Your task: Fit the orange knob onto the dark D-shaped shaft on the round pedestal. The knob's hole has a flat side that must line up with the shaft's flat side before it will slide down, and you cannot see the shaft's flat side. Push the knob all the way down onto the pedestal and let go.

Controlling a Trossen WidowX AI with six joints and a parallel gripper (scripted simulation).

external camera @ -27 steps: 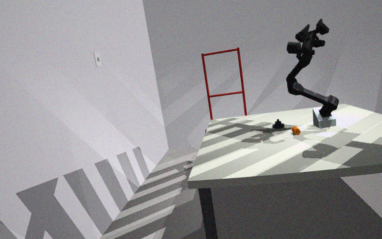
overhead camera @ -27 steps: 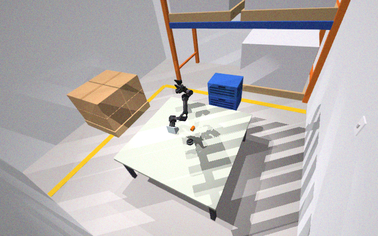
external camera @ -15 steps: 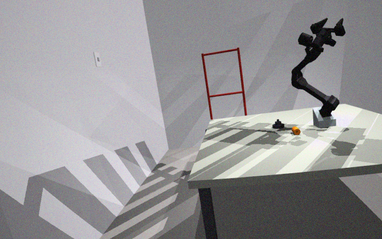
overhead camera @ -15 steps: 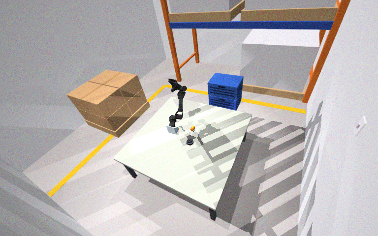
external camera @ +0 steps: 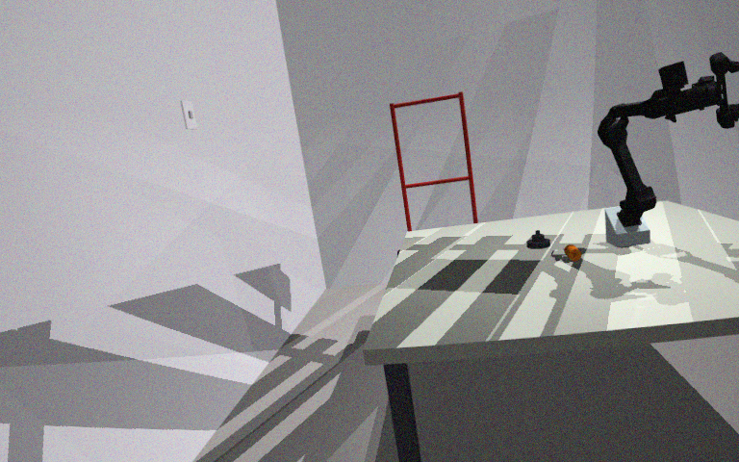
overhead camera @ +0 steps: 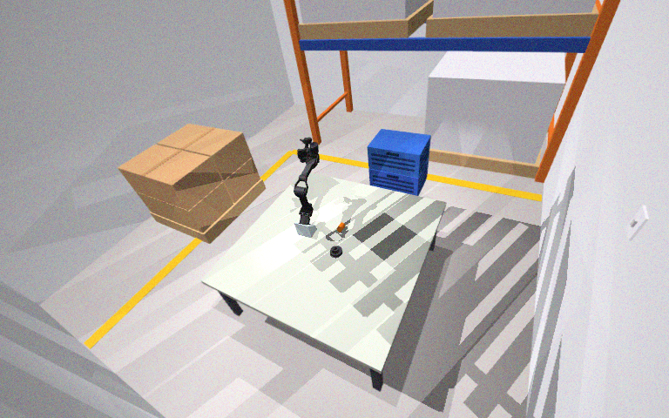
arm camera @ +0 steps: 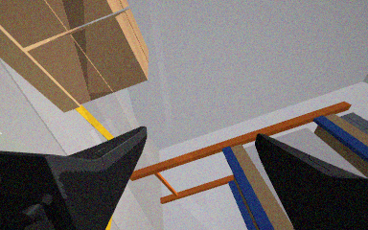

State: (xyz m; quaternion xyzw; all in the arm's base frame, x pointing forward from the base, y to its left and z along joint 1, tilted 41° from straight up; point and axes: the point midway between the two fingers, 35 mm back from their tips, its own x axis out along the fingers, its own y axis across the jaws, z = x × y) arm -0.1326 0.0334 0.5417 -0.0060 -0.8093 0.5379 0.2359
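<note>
The orange knob lies 39 cm ahead of my gripper tip, 31 cm to the right of it and 46 cm below it. Round my gripper tip: round pedestal 44 cm ahead, 52 cm to the right, 45 cm below.
</note>
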